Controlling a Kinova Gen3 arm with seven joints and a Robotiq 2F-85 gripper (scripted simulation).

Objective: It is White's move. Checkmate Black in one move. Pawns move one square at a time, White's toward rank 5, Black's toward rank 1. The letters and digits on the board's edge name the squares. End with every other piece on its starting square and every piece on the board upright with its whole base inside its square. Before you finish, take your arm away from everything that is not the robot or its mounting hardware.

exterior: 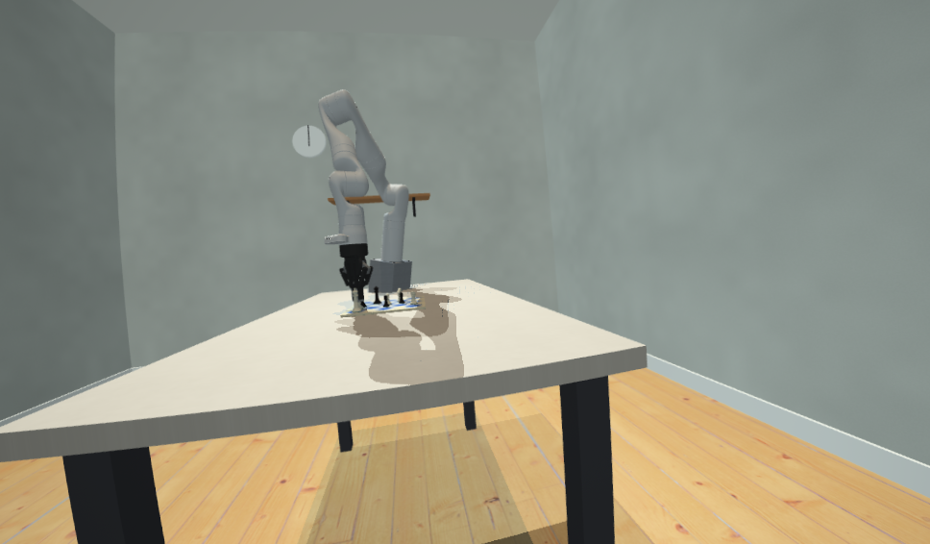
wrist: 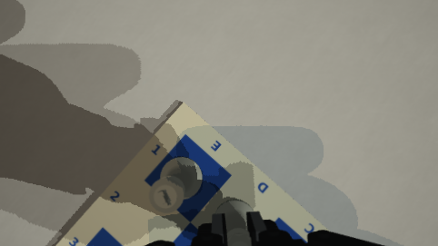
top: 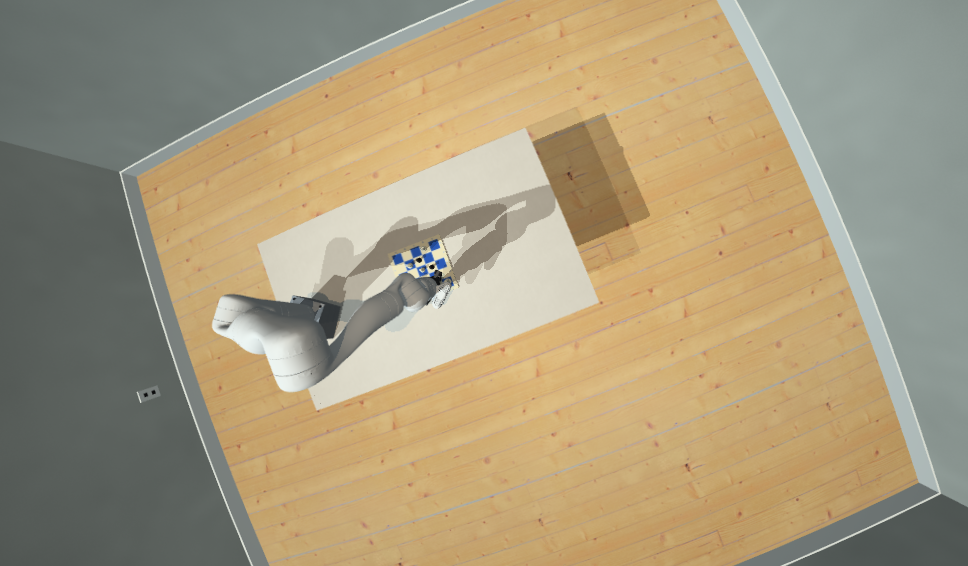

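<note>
Right now my hand is 3 cm past the black king, 1 cm to the right of it and 1 cm above it. From my hand the other things lie so: white pawn (8 cm to the left, 3 cm below, 3 cm behind); cream chessboard (8 cm to the left, 4 cm below, 3 cm behind); white king (4 cm ahead, 1 cm below).
</note>
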